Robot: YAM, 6 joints.
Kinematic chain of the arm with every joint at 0, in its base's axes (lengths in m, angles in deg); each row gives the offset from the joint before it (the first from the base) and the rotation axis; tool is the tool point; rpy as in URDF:
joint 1: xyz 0 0 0.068 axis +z
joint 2: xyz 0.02 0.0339 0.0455 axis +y
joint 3: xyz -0.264 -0.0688 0 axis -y
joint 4: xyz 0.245 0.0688 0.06 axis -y
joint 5: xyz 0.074 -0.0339 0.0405 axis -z
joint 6: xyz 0.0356 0 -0.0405 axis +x
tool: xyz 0 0 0 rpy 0 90 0
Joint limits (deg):
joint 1: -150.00..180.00
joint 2: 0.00..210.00
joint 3: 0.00..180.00
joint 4: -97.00..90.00
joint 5: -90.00..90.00
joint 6: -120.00..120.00
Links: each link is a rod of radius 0.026 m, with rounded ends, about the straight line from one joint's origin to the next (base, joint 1, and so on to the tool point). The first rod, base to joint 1, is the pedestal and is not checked.
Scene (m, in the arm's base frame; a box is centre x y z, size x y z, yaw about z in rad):
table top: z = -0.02
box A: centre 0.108 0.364 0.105 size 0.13 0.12 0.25 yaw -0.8
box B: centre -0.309 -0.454 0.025 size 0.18 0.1 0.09 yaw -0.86
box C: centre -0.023 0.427 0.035 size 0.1 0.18 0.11 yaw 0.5
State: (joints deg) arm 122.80 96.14 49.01 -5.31 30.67 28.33
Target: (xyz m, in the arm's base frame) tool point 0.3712 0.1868 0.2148
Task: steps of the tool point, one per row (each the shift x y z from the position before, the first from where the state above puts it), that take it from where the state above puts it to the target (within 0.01 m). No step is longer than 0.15 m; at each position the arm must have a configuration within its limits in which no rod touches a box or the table.
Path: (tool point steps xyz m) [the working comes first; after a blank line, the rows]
Joints at the target: 29.55 106.57 70.67 2.56 35.25 28.33
Straight joint move there: touches box A.

1: 0.0667 0.0183 0.0729
2: 0.0699 -0.0146 0.0704
3: 0.0584 -0.0468 0.0632
4: 0.0339 -0.0714 0.0515
5: 0.0618 0.0454 -0.0249
6: 0.0785 0.0221 -0.0420
7: 0.0845 -0.0079 -0.0581
8: 0.0770 -0.0394 -0.0725

